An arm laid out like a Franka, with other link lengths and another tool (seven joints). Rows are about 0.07 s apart.
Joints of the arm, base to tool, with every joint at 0 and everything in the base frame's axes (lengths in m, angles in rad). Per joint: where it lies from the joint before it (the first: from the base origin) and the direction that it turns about. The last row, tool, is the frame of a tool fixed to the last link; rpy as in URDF.
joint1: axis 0 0 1 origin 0 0 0.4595
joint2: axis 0 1 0 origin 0 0 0
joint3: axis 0 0 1 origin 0 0 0.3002
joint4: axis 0 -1 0 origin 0.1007 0 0
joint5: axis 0 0 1 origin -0.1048 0 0.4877
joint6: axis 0 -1 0 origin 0 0 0
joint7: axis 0 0 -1 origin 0.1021 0 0
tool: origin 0.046 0.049 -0.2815 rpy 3.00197 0 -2.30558
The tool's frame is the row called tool.
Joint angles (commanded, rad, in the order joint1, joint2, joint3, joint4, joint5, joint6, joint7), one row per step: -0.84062, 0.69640, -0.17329, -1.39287, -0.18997, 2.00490, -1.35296; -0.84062, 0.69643, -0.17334, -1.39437, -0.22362, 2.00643, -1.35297; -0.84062, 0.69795, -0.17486, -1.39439, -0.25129, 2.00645, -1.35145; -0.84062, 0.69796, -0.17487, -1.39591, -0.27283, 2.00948, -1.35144; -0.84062, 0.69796, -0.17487, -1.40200, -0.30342, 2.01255, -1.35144; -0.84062, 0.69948, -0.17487, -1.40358, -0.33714, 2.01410, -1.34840; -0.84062, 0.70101, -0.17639, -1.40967, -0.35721, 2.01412, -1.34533
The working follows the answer.
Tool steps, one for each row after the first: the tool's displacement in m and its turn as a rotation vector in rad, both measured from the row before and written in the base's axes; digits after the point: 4 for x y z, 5 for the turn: -0.0068, -0.0042, -0.0001, -0.01486, 0.02523, 0.01662; -0.0065, -0.0040, -0.0004, -0.01226, 0.02234, 0.01091; -0.0040, -0.0030, 0.0000, -0.01041, 0.01513, 0.01136; -0.0069, -0.0027, -0.0019, -0.01060, 0.02439, 0.01547; -0.0065, -0.0041, -0.0006, -0.01451, 0.02562, 0.01435; -0.0065, -0.0011, -0.0032, -0.00444, 0.01956, 0.00542
Tool pose at each row, in the base's axes (x y z in m, rotation vector in rad; rounded; the steps above come from the unrounded poses): 0.4254, -0.6594, 0.1893, 1.65766, -2.21349, -0.27407; 0.4186, -0.6636, 0.1892, 1.65504, -2.17721, -0.27204; 0.4121, -0.6676, 0.1889, 1.64900, -2.14872, -0.27230; 0.4082, -0.6705, 0.1889, 1.64771, -2.12553, -0.26893; 0.4012, -0.6732, 0.1869, 1.64595, -2.09197, -0.27116; 0.3948, -0.6774, 0.1864, 1.64000, -2.05781, -0.27038; 0.3882, -0.6785, 0.1831, 1.63377, -2.03784, -0.27872

